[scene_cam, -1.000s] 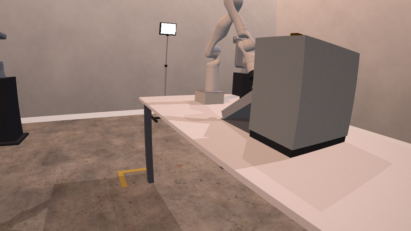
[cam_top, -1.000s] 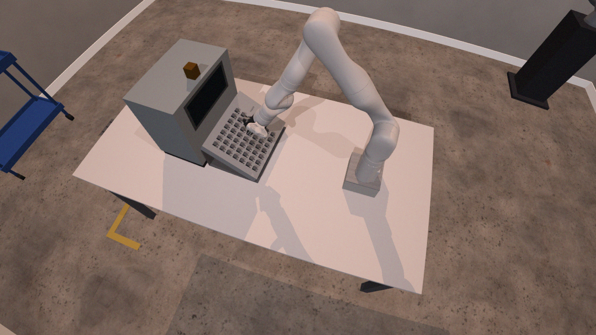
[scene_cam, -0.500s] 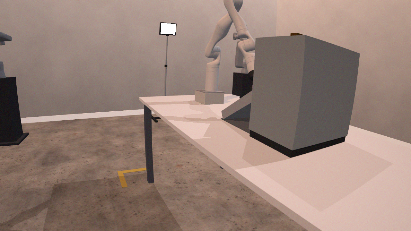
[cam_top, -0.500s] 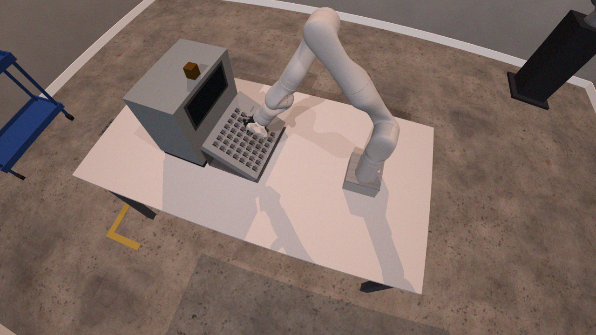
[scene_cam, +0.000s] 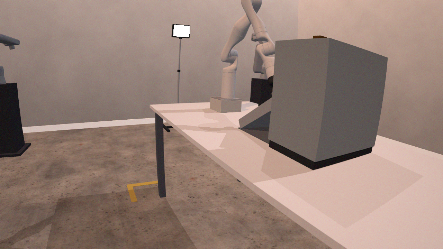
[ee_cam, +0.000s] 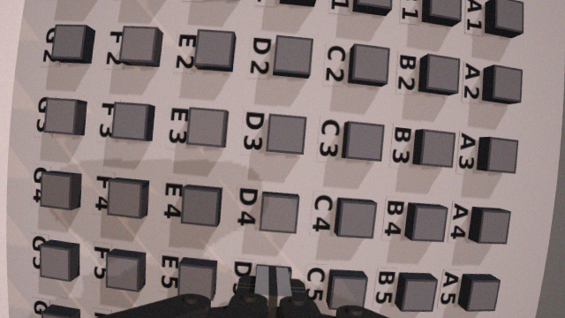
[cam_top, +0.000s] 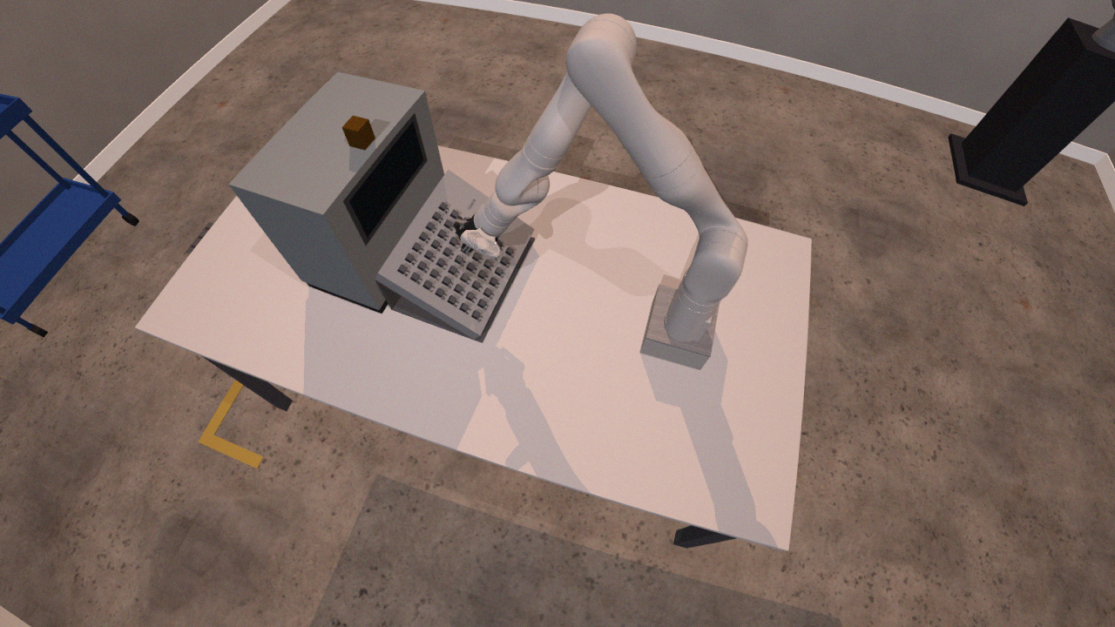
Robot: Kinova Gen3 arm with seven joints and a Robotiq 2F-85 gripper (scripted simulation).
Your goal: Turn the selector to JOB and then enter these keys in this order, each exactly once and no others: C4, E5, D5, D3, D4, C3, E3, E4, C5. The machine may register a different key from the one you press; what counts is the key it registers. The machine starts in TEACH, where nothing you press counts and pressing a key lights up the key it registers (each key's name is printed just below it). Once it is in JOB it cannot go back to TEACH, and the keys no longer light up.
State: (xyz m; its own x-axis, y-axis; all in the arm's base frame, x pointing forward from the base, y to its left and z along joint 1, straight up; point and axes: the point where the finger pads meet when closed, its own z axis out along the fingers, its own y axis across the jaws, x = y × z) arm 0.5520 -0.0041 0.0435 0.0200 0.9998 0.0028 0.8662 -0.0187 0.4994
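Right now my hand is 20 mm above the key D5 and 10 mm short of it. The rest, counted from my hand: key E5: 30 mm below, 20 mm behind; key: 40 mm ahead, 30 mm to the left; key C5: 40 mm ahead.
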